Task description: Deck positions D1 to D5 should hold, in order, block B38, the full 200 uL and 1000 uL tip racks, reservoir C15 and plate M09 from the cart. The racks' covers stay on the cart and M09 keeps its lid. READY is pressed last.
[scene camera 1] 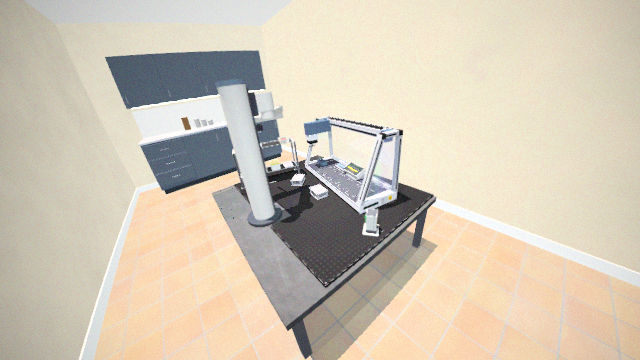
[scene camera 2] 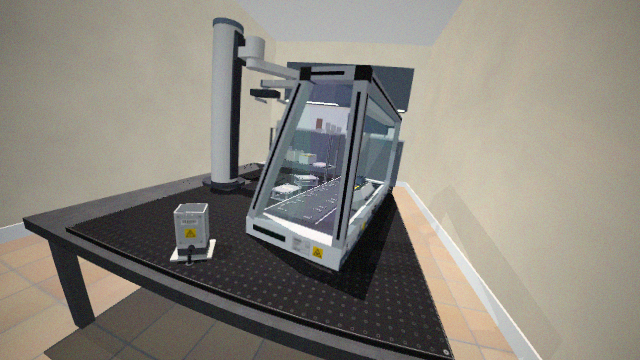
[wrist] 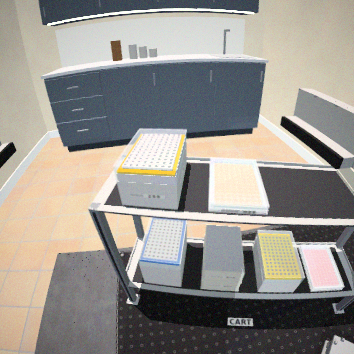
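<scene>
My gripper (scene camera 2: 271, 101) (wrist: 146, 111) is open and empty, high over the table; its fingers show at both side edges of the wrist view. The cart's (wrist: 240, 294) upper shelf holds a tall yellow-framed tip rack (wrist: 150, 167) under a clear cover and a flat lidded plate (wrist: 237, 185) with peach wells. Its lower shelf holds a blue-framed rack (wrist: 164, 241), a grey box-like stack (wrist: 222, 257), a yellow-topped rack (wrist: 278, 255) and a pink plate (wrist: 321, 268). Their labels are too small to read. The deck (scene camera 1: 336, 183) (scene camera 2: 305, 209) lies inside the framed enclosure; its position labels are unreadable.
Two low white stands (scene camera 1: 298, 180) (scene camera 1: 319, 191) are on the black mat (scene camera 1: 320, 240) between the arm column (scene camera 1: 250, 160) and the enclosure (scene camera 1: 372, 175) (scene camera 2: 350, 160). A tilted panel (scene camera 1: 355, 170) stands at the deck's far side. An upright grey box (scene camera 1: 371, 221) (scene camera 2: 191, 225) stands near the table's front edge.
</scene>
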